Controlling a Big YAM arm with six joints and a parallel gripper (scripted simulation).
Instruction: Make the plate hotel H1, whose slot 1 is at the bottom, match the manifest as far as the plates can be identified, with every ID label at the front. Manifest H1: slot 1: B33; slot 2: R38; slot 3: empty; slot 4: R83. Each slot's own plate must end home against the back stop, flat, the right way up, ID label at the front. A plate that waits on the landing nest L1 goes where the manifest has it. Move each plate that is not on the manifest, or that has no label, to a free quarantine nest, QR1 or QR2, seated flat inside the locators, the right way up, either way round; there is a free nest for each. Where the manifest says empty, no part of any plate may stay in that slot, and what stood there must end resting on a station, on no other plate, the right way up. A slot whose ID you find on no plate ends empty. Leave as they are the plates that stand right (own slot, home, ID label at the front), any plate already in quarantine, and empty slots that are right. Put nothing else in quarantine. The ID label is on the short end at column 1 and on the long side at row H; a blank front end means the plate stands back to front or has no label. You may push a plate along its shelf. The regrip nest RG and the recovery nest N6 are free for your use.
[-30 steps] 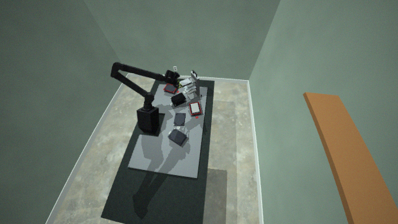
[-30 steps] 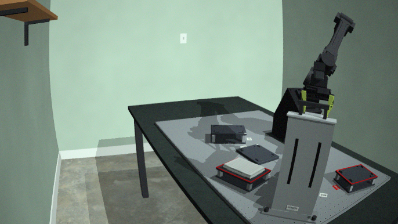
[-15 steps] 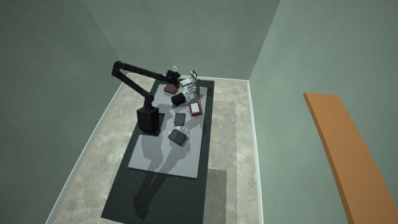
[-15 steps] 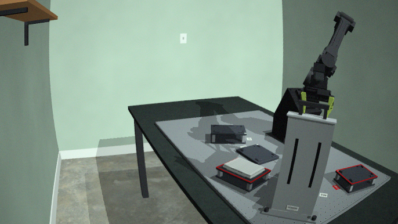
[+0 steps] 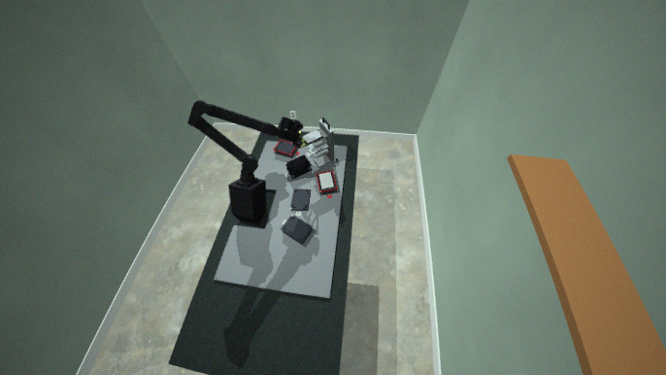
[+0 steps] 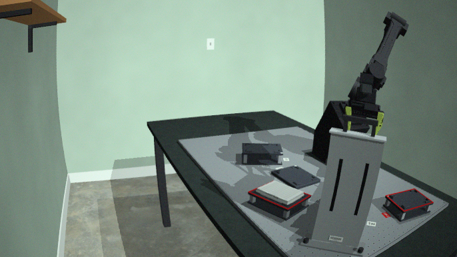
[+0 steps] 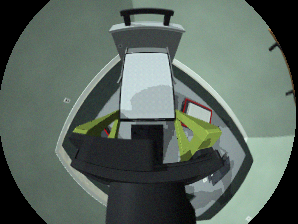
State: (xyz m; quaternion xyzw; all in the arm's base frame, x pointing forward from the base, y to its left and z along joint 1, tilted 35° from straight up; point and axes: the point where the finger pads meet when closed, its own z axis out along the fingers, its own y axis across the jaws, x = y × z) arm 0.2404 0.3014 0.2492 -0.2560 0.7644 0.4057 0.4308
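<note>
My hand is 110 mm above the plate, 70 mm to the right of it and 60 mm short of it. Also, from my hand: N6 label (410 mm to the right, 260 mm below, 80 mm ahead); plate hotel H1 (130 mm to the left, 110 mm below, 110 mm ahead).
</note>
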